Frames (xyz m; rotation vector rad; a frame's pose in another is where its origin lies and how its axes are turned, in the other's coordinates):
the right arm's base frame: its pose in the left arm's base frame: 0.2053 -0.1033 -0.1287 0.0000 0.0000 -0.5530
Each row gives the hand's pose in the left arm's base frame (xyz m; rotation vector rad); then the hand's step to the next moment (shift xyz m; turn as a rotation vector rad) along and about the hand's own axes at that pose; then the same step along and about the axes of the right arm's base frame.
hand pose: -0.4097 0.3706 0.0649 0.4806 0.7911 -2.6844
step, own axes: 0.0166 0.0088 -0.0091 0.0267 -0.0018 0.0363
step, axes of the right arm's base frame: -0.0055 -0.0093 -0.0179 -0.0154 -0.0379 0.0190
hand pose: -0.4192 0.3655 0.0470 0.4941 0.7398 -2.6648
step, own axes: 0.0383 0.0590 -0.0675 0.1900 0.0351 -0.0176
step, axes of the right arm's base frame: 0.0152 -0.0136 -0.0953 -0.0958 -0.1303 -0.1072
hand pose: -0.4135 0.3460 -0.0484 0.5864 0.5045 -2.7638
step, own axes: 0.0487 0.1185 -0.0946 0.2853 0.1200 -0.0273
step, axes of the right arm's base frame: 0.0657 -0.0529 -0.1351 -0.0930 -0.2353 -0.1804
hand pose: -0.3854 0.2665 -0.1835 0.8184 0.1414 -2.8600
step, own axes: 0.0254 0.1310 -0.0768 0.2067 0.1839 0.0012
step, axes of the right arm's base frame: 0.0998 -0.0813 -0.0845 -0.0101 -0.2503 -0.1174
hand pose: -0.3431 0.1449 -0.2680 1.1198 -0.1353 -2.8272
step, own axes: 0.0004 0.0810 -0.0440 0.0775 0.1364 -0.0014
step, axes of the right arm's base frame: 0.0727 -0.0519 -0.0226 0.0358 -0.1481 -0.0374
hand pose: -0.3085 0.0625 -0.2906 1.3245 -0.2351 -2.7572
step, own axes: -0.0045 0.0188 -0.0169 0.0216 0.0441 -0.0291
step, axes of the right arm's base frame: 0.0240 -0.0084 -0.0038 0.0338 -0.0372 -0.0271
